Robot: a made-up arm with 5 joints.
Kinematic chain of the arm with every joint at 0, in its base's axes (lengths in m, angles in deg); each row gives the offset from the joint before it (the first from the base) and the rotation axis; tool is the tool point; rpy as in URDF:
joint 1: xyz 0 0 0.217 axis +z
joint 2: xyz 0 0 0 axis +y
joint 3: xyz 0.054 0 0.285 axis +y
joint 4: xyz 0.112 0 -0.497 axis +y
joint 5: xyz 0.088 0 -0.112 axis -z
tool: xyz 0 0 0 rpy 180 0 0
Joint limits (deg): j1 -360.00..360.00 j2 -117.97..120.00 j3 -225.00..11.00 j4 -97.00..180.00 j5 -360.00..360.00
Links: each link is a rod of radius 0.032 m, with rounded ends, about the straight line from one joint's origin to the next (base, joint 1, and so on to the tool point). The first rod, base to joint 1, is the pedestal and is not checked.
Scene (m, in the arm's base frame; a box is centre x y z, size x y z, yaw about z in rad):
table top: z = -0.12
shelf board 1: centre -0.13 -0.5 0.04 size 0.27 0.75 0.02 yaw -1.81
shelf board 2: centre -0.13 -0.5 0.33 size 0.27 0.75 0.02 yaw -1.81
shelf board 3: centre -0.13 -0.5 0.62 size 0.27 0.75 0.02 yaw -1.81
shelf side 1: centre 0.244 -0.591 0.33 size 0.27 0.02 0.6 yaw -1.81
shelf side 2: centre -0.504 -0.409 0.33 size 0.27 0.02 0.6 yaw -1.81
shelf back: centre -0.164 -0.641 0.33 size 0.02 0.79 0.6 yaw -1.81
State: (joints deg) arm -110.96 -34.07 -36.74 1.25 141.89
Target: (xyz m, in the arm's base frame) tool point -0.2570 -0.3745 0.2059
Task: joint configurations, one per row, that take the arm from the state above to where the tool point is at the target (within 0.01 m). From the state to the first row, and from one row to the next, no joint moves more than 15 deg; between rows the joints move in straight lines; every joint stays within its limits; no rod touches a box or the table.
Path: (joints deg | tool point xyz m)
1: -113.24 -47.17 -26.34 -13.19 141.89 | -0.1787 -0.4162 0.4981
2: -115.52 -60.28 -15.95 -27.62 141.89 | -0.1621 -0.3396 0.5079
3: -117.81 -73.38 -5.55 -42.06 141.89 | -0.1410 -0.2674 0.4979
4: -120.09 -86.48 4.85 -56.49 141.89 | -0.1184 -0.2043 0.4690
5: -124.44 -73.83 6.90 -54.76 141.89 | -0.1649 -0.2404 0.3902
6: -128.79 -61.17 8.95 -53.04 141.89 | -0.2021 -0.2515 0.3002
7: -133.14 -48.51 11.00 -51.31 141.89 | -0.2240 -0.2390 0.2059
8: -130.97 -45.62 5.68 -38.02 141.89 | -0.2406 -0.2770 0.2085
9: -128.80 -42.74 0.37 -24.74 141.89 | -0.2515 -0.3128 0.2088
10: -126.63 -39.85 -4.95 -11.46 141.89 | -0.2569 -0.3455 0.2076
11: -124.46 -36.96 -10.27 1.82 141.89 | -0.2570 -0.3745 0.2060

